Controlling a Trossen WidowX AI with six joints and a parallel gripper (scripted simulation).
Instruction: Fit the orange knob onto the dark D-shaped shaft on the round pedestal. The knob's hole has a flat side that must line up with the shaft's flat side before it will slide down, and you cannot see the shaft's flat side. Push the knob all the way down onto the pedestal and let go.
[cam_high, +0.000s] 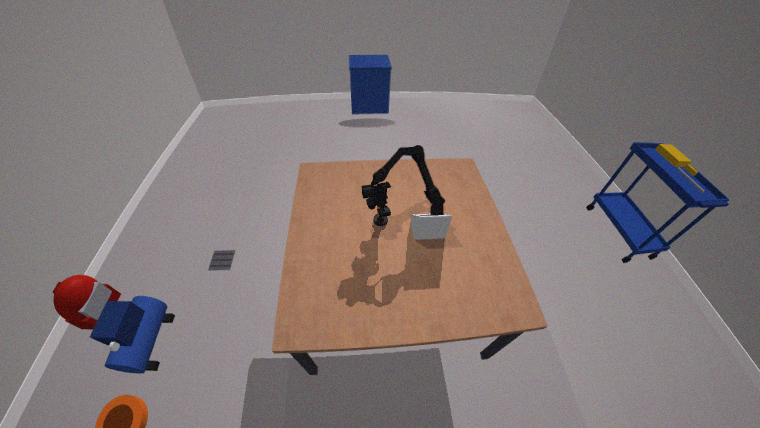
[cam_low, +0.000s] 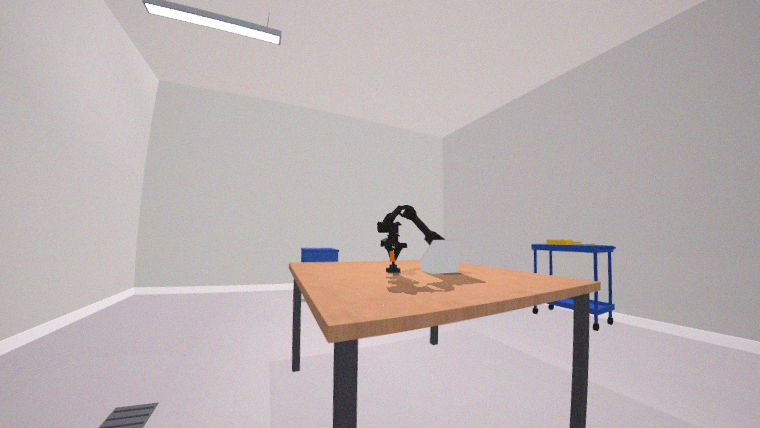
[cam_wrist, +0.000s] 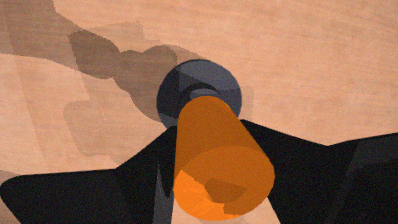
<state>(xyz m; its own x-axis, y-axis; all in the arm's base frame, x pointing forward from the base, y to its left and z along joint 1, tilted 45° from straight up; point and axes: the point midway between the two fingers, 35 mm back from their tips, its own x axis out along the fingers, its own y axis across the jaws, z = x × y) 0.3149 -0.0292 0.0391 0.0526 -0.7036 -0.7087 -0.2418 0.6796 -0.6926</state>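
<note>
My gripper tip is 20 mm below the orange knob. Also, from my gripper tip: dark round pedestal 40 mm below.
</note>
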